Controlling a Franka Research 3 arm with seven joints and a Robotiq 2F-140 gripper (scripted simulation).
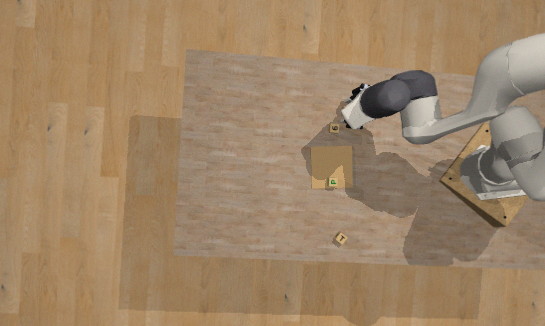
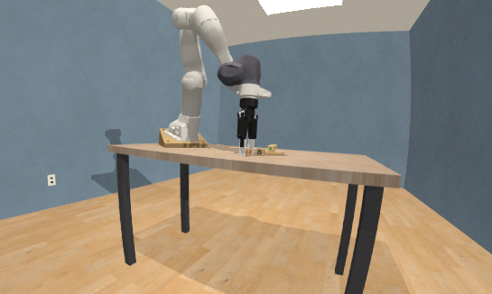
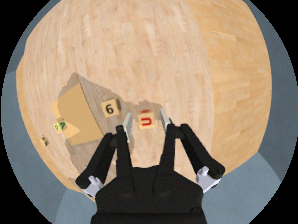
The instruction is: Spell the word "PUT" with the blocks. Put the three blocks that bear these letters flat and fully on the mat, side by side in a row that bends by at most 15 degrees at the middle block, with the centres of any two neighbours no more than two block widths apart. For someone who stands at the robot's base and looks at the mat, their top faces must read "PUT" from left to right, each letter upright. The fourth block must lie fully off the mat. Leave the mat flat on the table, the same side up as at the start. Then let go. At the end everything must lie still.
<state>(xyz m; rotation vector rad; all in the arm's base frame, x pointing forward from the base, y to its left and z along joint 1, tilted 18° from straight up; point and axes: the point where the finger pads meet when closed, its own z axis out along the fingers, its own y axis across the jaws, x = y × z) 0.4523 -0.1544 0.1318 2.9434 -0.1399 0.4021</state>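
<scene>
The red U block is 20 mm below my hand. From my hand the other things lie so: green P block: 40 mm ahead, 230 mm to the left, 10 mm below; then block marked 6: 40 mm ahead, 60 mm to the left, 20 mm below; then tan mat: 40 mm ahead, 190 mm to the left, 30 mm below.
</scene>
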